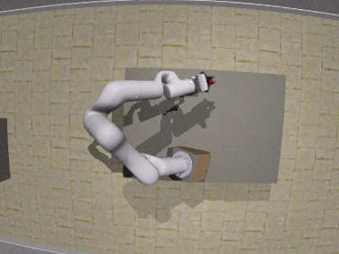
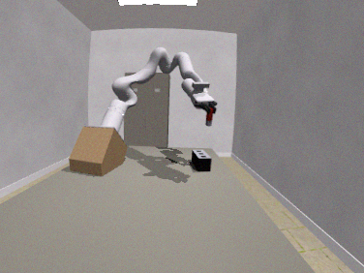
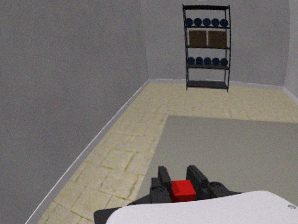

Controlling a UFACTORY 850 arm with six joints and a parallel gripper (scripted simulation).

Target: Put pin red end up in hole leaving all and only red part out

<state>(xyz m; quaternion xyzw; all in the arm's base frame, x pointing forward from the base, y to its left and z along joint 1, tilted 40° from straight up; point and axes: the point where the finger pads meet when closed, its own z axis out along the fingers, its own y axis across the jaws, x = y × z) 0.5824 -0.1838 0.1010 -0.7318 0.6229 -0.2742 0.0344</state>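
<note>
The block lies 29 cm below my hand, 14 cm to the left of it and 3 cm behind it. From my hand the other things lie so: pin (2 cm below, 1 cm to the left).
</note>
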